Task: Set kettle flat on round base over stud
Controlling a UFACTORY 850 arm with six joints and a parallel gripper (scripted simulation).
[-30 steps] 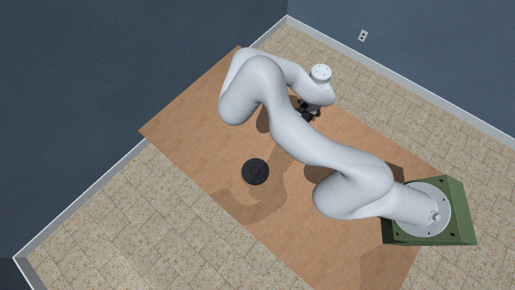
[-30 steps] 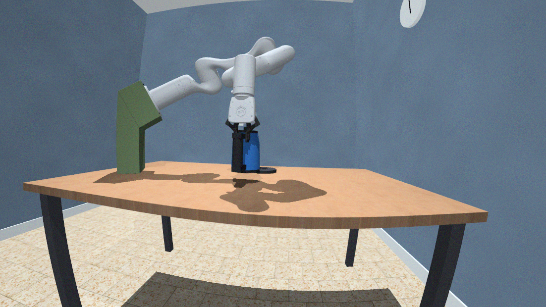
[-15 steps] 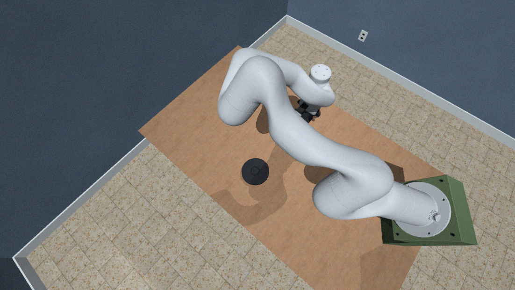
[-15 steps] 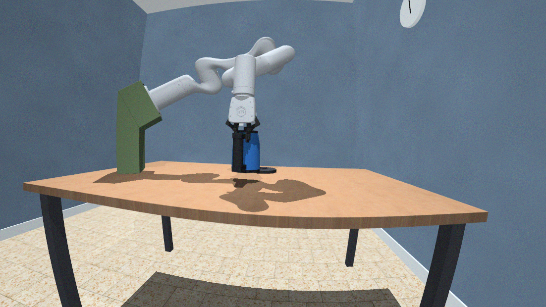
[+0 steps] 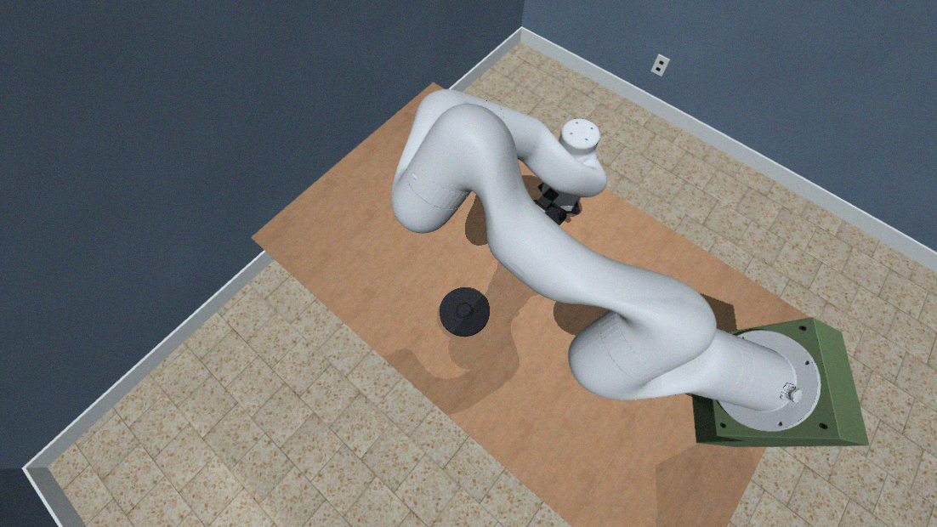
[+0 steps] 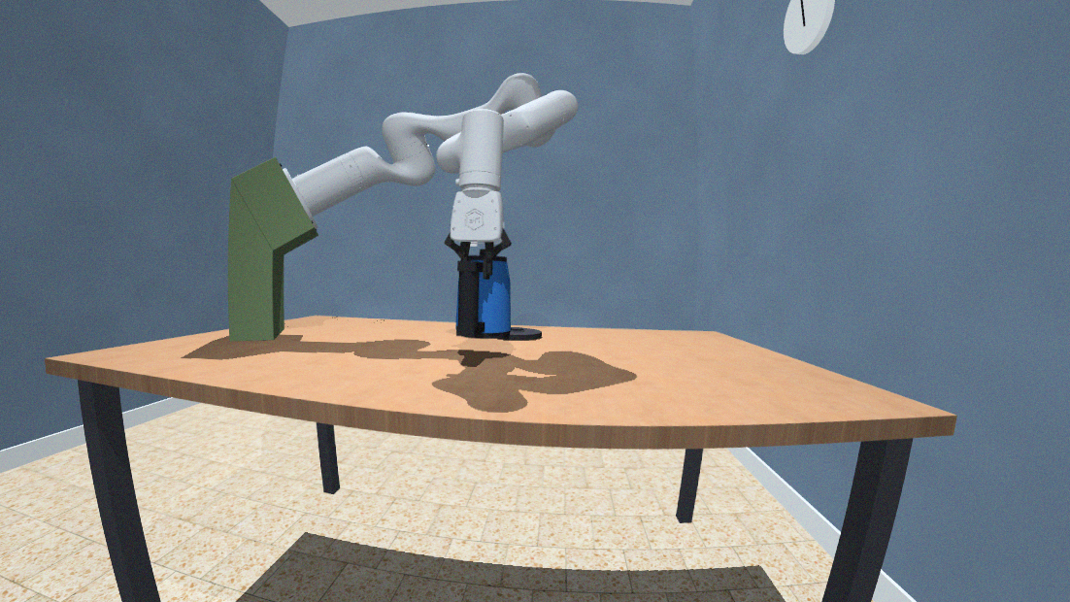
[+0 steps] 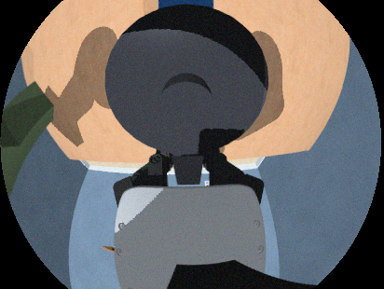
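My gripper is now 50 mm above the blue kettle, 30 mm to the right of it and 10 mm past it. Also, from my hand: black round base 360 mm to the left, 180 mm below, 50 mm behind.
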